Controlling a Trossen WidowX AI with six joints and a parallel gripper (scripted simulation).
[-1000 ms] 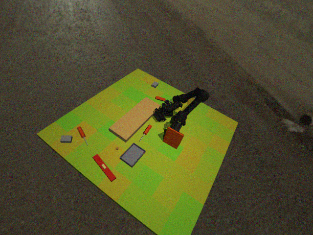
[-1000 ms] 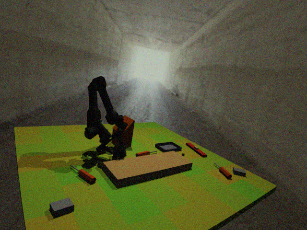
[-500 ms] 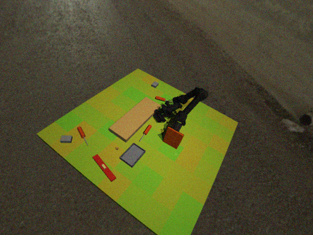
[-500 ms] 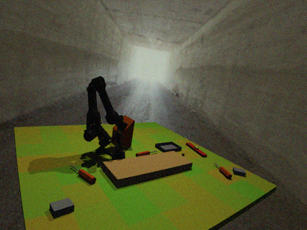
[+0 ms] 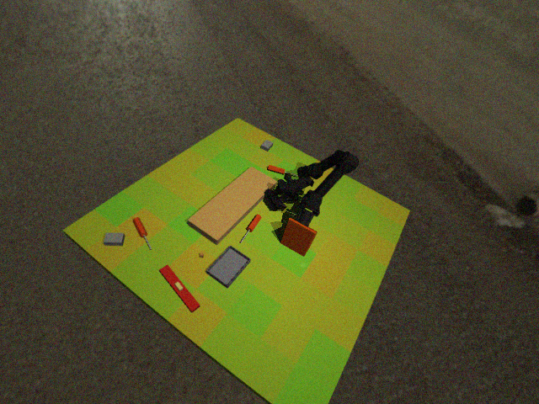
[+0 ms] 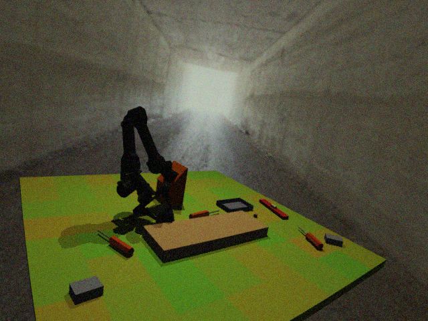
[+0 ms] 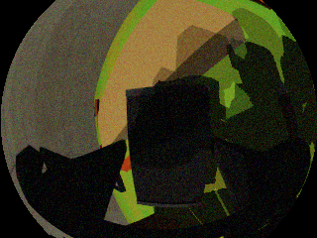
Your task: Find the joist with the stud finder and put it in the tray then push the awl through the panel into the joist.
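Right now my gripper tip is 10 mm past the stud finder, 30 mm to the right of it and 20 mm above it. Also, from my gripper tip: grey tray 20 mm behind, 450 mm to the left, 30 mm below; tan cube 110 mm ahead, 480 mm to the left, 40 mm below; awl 30 mm behind, 120 mm to the right, 40 mm below.
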